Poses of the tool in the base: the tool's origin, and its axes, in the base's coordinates. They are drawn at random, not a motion.
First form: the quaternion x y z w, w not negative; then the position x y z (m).
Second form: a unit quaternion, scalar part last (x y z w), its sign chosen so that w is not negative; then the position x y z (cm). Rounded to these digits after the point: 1 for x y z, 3 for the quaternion.
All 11 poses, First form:
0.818, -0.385, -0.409, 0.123, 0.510, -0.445, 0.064
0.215, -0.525, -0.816, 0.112, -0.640, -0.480, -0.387
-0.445, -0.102, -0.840, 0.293, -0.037, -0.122, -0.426
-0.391, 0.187, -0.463, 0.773, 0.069, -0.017, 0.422
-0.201, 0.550, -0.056, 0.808, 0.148, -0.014, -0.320
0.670, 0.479, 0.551, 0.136, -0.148, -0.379, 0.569
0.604, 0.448, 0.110, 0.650, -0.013, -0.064, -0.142
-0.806, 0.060, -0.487, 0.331, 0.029, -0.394, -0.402
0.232, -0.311, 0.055, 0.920, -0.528, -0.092, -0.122
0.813, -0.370, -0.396, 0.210, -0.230, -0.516, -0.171
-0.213, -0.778, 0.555, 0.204, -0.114, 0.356, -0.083
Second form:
0.818, -0.385, -0.409, 0.123, 51.0, -44.5, 6.4
0.215, -0.525, -0.816, 0.112, -64.0, -48.0, -38.7
-0.445, -0.102, -0.840, 0.293, -3.7, -12.2, -42.6
-0.391, 0.187, -0.463, 0.773, 6.9, -1.7, 42.2
-0.201, 0.550, -0.056, 0.808, 14.8, -1.4, -32.0
0.670, 0.479, 0.551, 0.136, -14.8, -37.9, 56.9
0.604, 0.448, 0.110, 0.650, -1.3, -6.4, -14.2
-0.806, 0.060, -0.487, 0.331, 2.9, -39.4, -40.2
0.232, -0.311, 0.055, 0.920, -52.8, -9.2, -12.2
0.813, -0.370, -0.396, 0.210, -23.0, -51.6, -17.1
-0.213, -0.778, 0.555, 0.204, -11.4, 35.6, -8.3

